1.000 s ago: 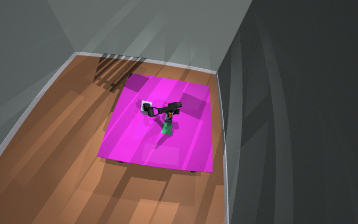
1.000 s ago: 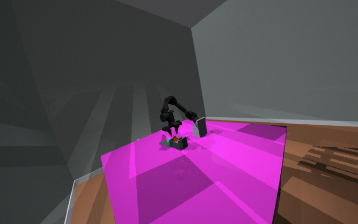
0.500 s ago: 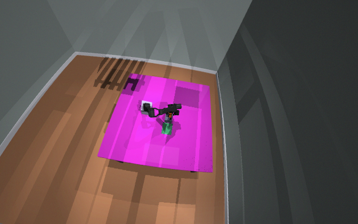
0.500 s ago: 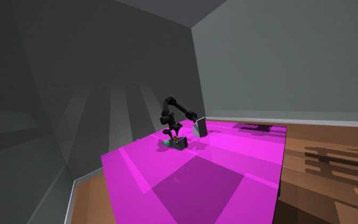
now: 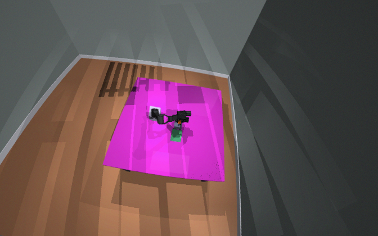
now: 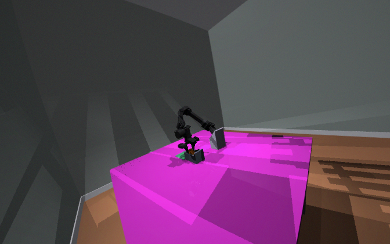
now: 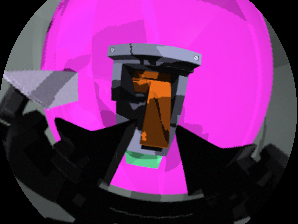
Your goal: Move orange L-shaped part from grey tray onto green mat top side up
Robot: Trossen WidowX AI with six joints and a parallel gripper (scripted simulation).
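The orange L-shaped part is 20 mm behind my gripper tip, 30 mm to the left of it and 30 mm below it. Also, from my gripper tip: green mat 20 mm behind, 140 mm to the right, 80 mm below.
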